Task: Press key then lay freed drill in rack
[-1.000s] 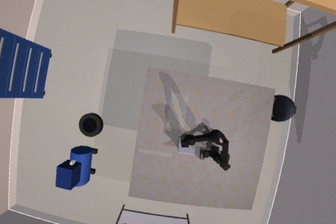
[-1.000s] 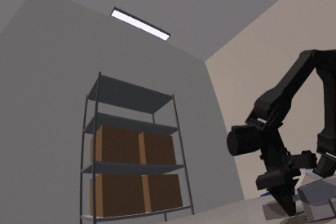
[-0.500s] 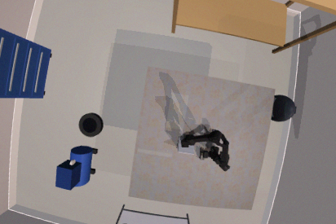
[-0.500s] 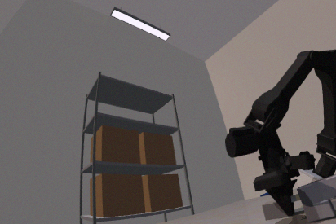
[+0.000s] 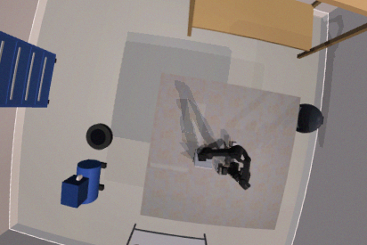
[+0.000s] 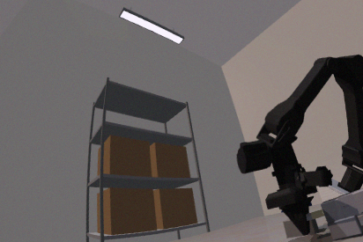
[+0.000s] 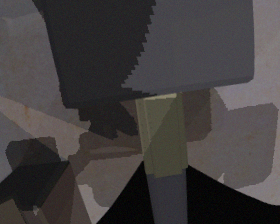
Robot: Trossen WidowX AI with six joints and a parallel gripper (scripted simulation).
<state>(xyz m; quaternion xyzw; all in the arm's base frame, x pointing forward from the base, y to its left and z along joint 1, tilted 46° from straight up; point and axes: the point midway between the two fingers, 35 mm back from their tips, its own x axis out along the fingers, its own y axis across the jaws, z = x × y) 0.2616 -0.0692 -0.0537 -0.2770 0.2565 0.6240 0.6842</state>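
My gripper tip is 50 mm to the right of the drill and 40 mm below it. The rest, counted from my gripper tip: dark grey block: 140 mm to the left, 30 mm above; then blue-grey key: 170 mm to the left, 40 mm above; then rack: 80 mm behind, 30 mm to the right, 10 mm above.
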